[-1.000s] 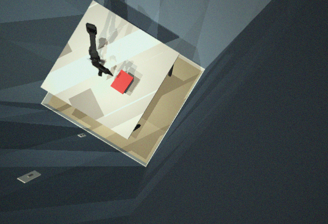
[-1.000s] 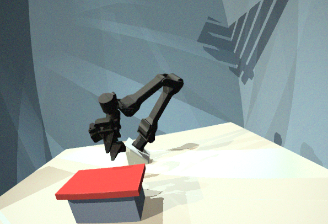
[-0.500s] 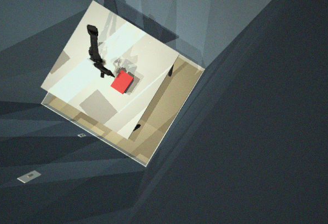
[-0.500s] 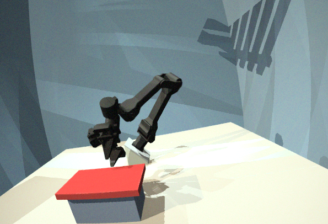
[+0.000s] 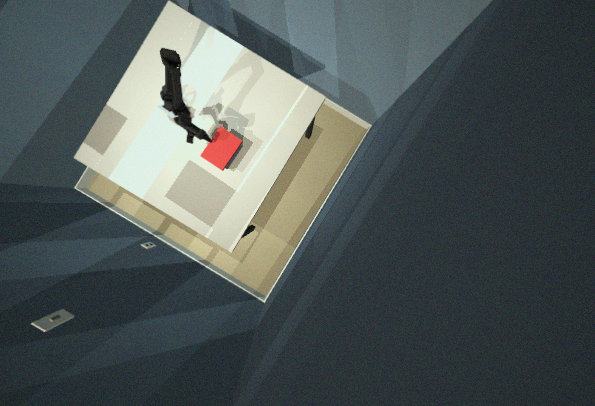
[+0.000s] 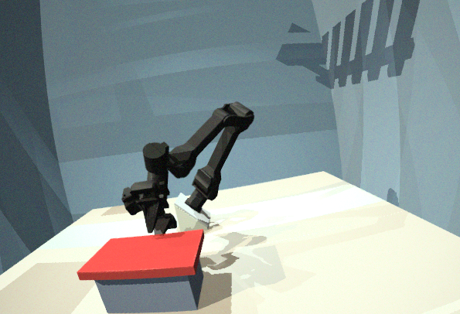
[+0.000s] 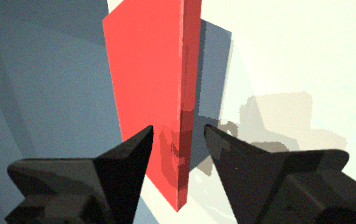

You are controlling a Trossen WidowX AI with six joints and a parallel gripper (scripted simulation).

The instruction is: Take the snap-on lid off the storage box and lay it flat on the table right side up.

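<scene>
Right now my gripper tip is 8 cm short of the red lid. From my gripper tip the other things lie so: grey-blue storage box (8 cm ahead, 5 cm below).
</scene>
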